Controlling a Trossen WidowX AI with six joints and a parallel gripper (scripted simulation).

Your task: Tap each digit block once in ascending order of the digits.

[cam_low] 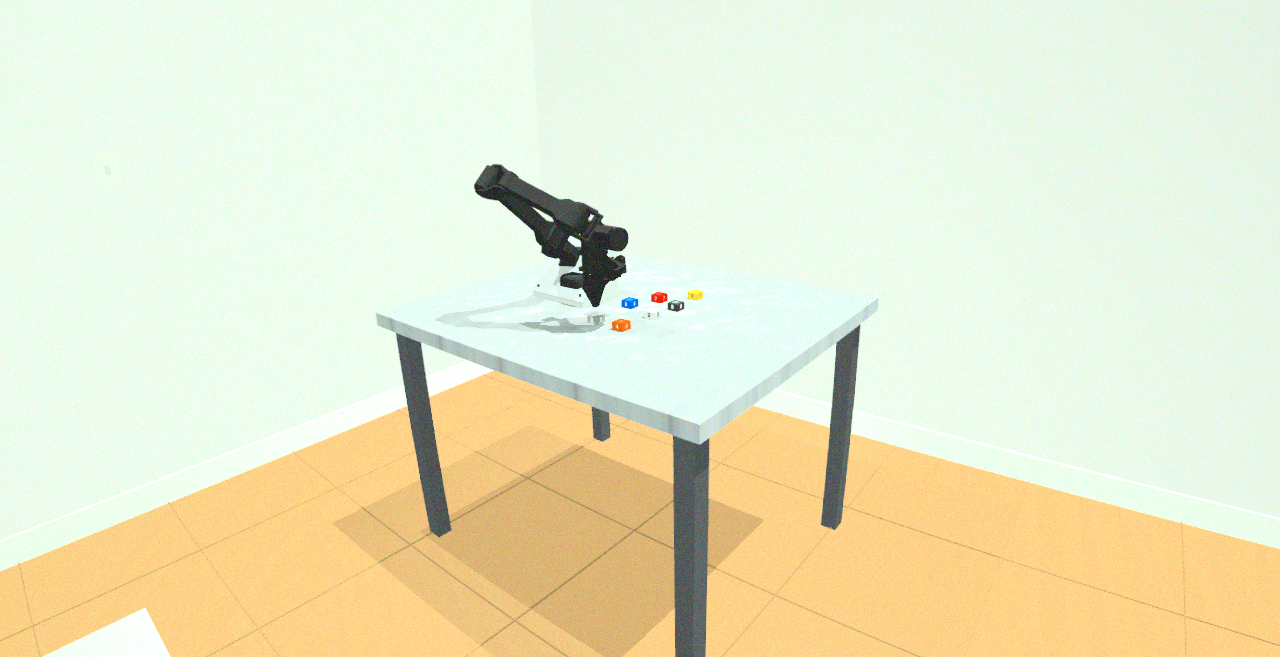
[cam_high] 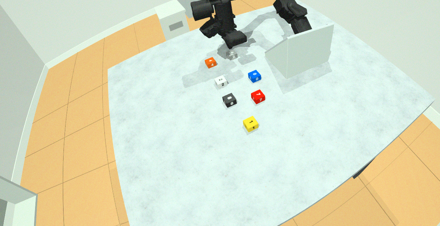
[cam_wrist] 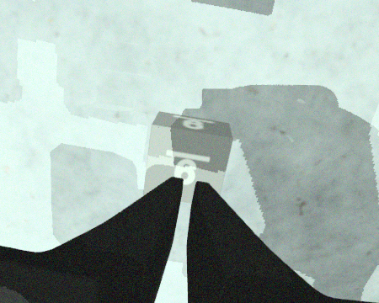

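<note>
My gripper tip is now 3 cm above the grey block. Also, from my gripper tip: blue block: 1 cm behind, 15 cm to the left, 3 cm below; then orange block: 8 cm ahead, 1 cm to the right, 3 cm below; then white block: 10 cm ahead, 11 cm to the left, 3 cm below.
</note>
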